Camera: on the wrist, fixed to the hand. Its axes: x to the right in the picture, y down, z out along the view.
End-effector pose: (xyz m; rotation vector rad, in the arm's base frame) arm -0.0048 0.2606 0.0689 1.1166 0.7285 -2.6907
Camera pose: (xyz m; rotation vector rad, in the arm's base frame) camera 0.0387 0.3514 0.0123 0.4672 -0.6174 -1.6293
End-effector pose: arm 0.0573 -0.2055 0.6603 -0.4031 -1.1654 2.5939
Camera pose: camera 0.0884 -0.1002 0.6247 0.2552 0.1028 -1.9180
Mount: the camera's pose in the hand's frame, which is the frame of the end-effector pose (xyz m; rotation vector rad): 0.0134 -0.0445 -0.1057 0.4379 -0.5595 1.4643
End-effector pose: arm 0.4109 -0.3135 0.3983 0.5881 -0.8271 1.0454
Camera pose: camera 0.4876 -0.2439 0.3473 0.6161 -1.6059 2.5010
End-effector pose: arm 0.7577 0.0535 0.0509 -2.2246 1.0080 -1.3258
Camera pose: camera 0.6875 0.0794 0.1389 -0.8763 1.4023 -0.1741
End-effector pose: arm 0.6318 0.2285 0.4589 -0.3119 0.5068 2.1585
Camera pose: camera 0.6641 0.2129 0.3491 -0.9801 -0.7931 -2.4489
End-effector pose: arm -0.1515 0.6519 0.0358 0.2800 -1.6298 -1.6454
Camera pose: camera -0.1083 0.5583 -0.0162 -1.0328 -1.7763 -0.2164
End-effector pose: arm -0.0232 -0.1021 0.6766 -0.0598 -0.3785 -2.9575
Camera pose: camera -0.0457 -0.0884 0.5642 -0.7381 -0.6461 -1.3440
